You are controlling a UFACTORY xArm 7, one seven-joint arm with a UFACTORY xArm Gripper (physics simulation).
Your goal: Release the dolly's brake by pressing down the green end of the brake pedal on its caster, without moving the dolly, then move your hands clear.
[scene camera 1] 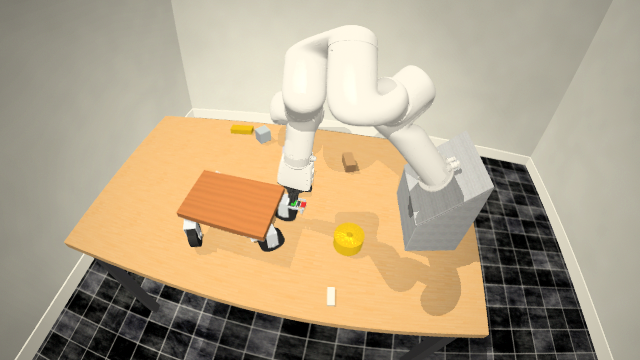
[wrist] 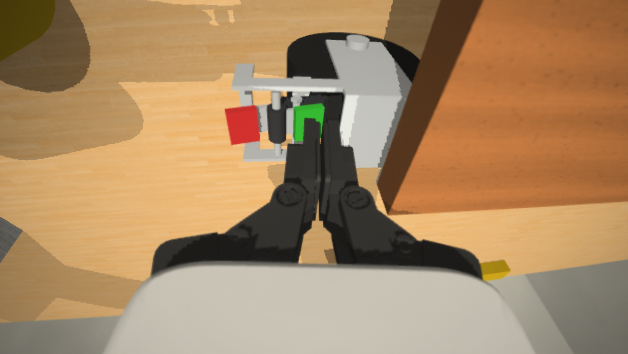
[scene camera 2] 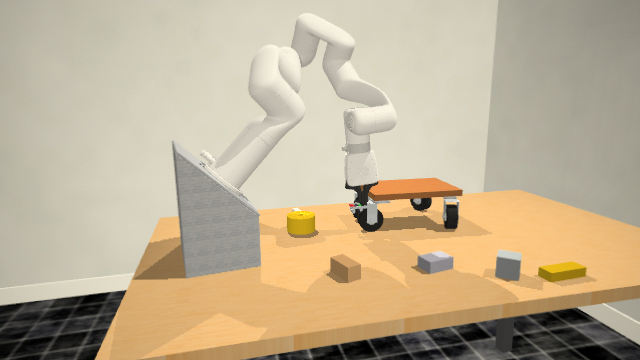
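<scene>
The dolly (scene camera 1: 230, 202) (scene camera 2: 415, 188) (wrist: 530, 110) has an orange-brown wooden deck on black-wheeled casters. The brake pedal on its near-arm caster (scene camera 1: 286, 207) (scene camera 2: 371, 218) (wrist: 372, 100) has a green end (scene camera 1: 294, 204) (wrist: 308, 113) beside the white caster housing and a red end (scene camera 1: 303, 204) (scene camera 2: 353, 205) (wrist: 242, 125) pointing away from the deck. My gripper (scene camera 1: 293, 202) (scene camera 2: 361, 204) (wrist: 318, 142) is shut and empty, pointing down. Its fingertips are at the green end and cover part of it in the wrist view; whether they touch it cannot be told.
On the table (scene camera 1: 240, 280) (scene camera 2: 240, 310) are a yellow cylinder (scene camera 1: 348, 240) (scene camera 2: 301, 223), a white block (scene camera 1: 331, 296), a brown block (scene camera 1: 349, 162) (scene camera 2: 345, 268), a lavender block (scene camera 2: 435, 262), a grey block (scene camera 1: 263, 134) (scene camera 2: 508, 265) and a yellow bar (scene camera 1: 242, 129) (scene camera 2: 562, 271). The deck edge stands close beside the fingers.
</scene>
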